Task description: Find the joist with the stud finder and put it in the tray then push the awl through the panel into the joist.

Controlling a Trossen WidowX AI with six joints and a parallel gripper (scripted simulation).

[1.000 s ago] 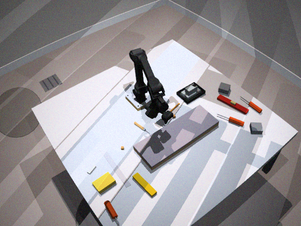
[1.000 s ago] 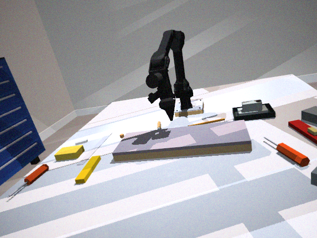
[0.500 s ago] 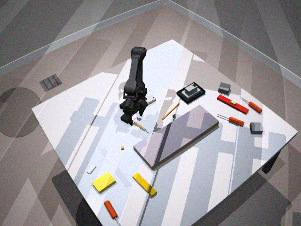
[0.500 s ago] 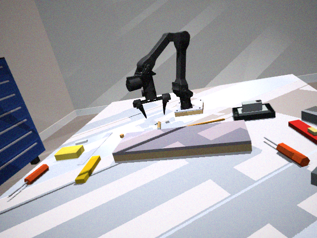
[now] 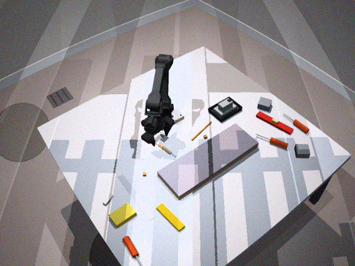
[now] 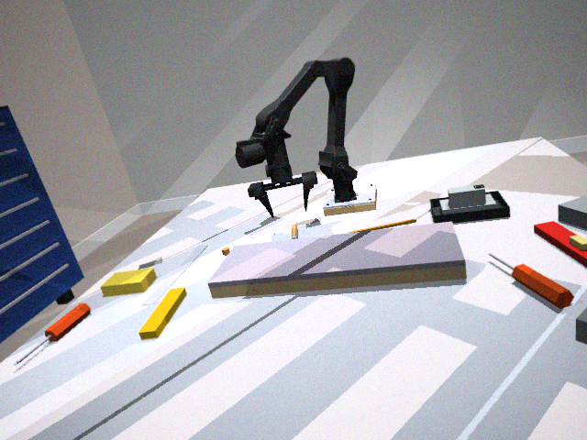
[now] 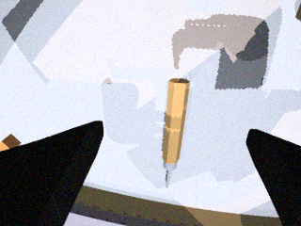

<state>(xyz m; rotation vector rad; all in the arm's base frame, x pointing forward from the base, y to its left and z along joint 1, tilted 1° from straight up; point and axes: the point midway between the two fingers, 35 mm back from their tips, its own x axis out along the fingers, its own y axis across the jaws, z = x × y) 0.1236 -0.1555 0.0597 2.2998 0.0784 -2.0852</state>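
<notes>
My gripper tip is now 5 cm short of the awl, 5 cm above it and 1 cm to the right of it. Round my gripper tip: yellow block: 41 cm to the right, 18 cm ahead, 4 cm below; pencil: 24 cm to the left, 8 cm ahead, 5 cm below; yellow bar: 34 cm ahead, 25 cm to the right, 4 cm below.
</notes>
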